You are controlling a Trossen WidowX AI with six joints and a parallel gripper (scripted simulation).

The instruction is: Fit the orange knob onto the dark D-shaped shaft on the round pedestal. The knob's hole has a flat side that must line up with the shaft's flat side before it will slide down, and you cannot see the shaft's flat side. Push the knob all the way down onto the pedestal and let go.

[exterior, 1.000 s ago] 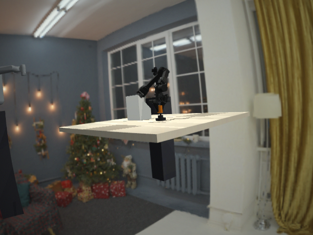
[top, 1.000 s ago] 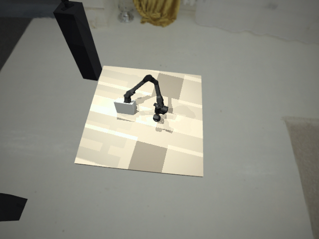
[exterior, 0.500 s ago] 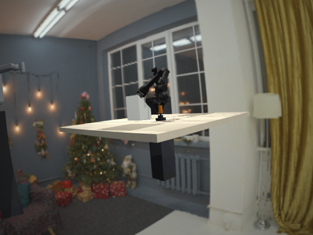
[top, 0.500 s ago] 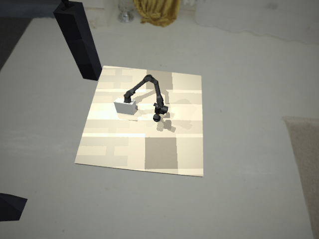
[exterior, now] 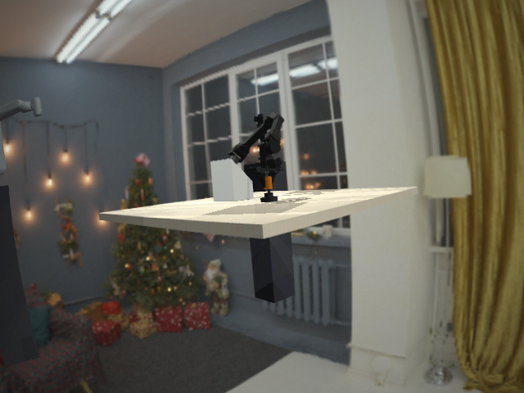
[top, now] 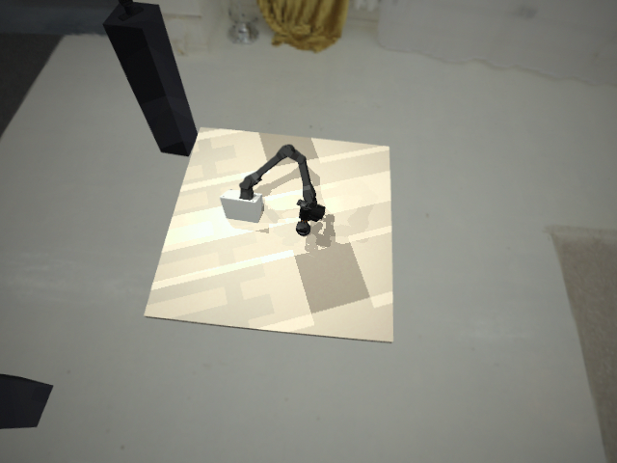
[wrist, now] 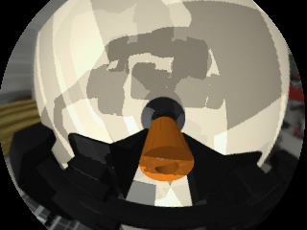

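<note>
Right now my gripper tip is 20 mm below the orange knob. Also, from my gripper tip: dark round pedestal 40 mm below.
</note>
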